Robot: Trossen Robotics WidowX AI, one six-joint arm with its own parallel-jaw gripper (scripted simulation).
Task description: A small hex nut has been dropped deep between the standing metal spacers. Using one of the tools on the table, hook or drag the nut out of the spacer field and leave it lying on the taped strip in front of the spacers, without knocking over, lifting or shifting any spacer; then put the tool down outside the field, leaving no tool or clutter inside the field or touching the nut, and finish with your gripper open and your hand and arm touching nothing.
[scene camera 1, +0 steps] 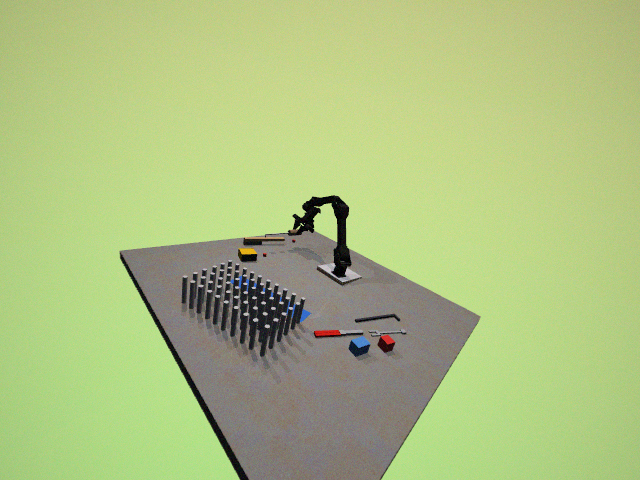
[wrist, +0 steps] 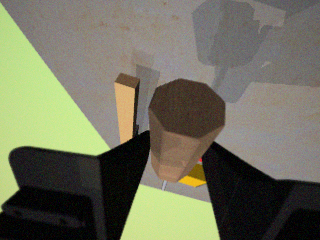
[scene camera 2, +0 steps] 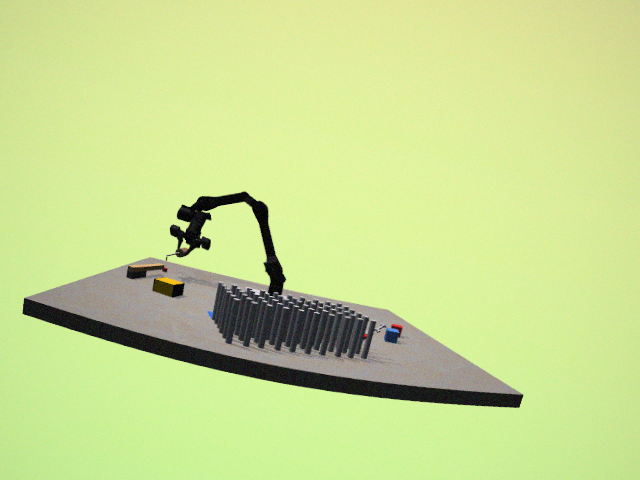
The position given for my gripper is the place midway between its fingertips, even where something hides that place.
Note:
I see my gripper (scene camera 2: 181, 253) and a long wooden bar (wrist: 126, 87).
My gripper is seen too in the wrist view (wrist: 176, 139).

